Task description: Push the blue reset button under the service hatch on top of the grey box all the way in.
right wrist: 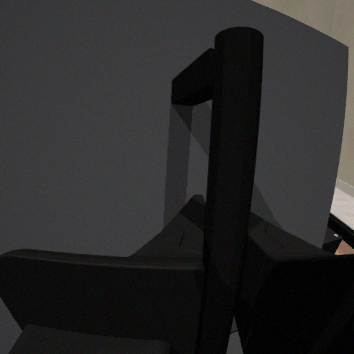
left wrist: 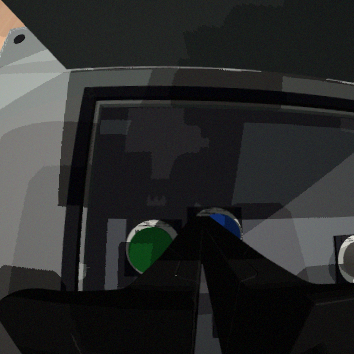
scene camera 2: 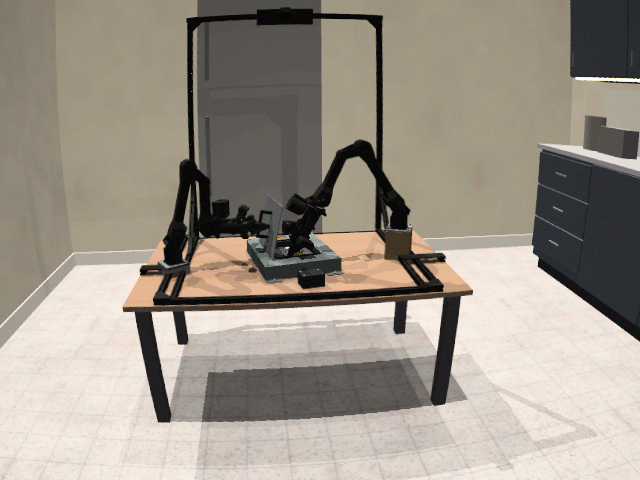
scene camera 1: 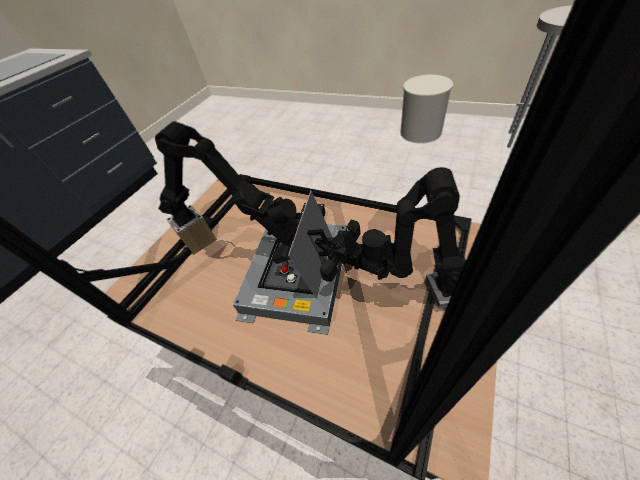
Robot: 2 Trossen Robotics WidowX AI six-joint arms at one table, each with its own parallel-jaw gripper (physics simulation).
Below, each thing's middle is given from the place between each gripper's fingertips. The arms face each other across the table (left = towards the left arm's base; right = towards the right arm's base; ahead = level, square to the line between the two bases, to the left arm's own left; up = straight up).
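Service hatch (left wrist: pixel 308 45): from my left hand, 10 cm above, 7 cm to the right, 4 cm behind. Green button (left wrist: pixel 147 244): from my left hand, 2 cm ahead, 2 cm to the left, 1 cm below.
Right hand: 1 cm above the service hatch, 1 cm past it. Green button: from my right hand, 5 cm ahead, 8 cm to the left, 12 cm below.
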